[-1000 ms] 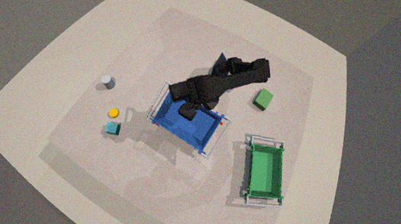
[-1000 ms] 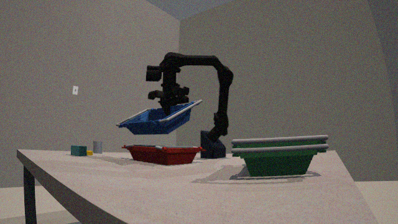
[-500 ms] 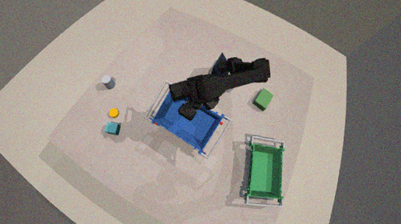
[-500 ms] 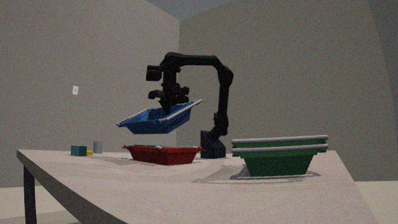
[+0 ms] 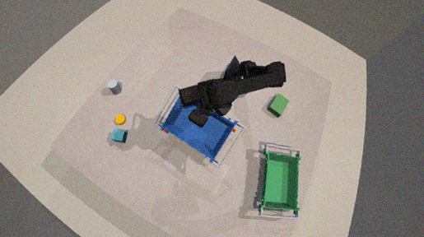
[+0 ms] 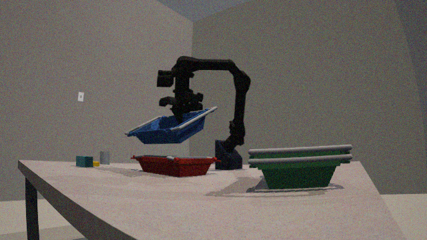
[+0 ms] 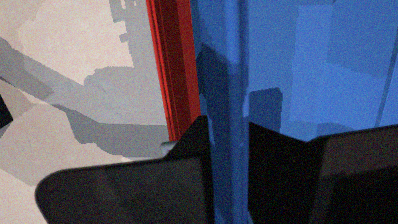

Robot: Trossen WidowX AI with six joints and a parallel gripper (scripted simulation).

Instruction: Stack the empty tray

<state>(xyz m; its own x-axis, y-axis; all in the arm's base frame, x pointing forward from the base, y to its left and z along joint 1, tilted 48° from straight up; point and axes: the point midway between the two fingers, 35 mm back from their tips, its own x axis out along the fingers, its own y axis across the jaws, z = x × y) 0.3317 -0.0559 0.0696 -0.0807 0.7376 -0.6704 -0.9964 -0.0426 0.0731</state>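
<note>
My gripper tip is 7 cm short of the blue tray. From my gripper tip the other things lie so: yellow disc: 21 cm ahead, 38 cm to the right, 17 cm below; teal block: 28 cm ahead, 32 cm to the right, 16 cm below; green block: 34 cm behind, 30 cm to the left, 16 cm below.
</note>
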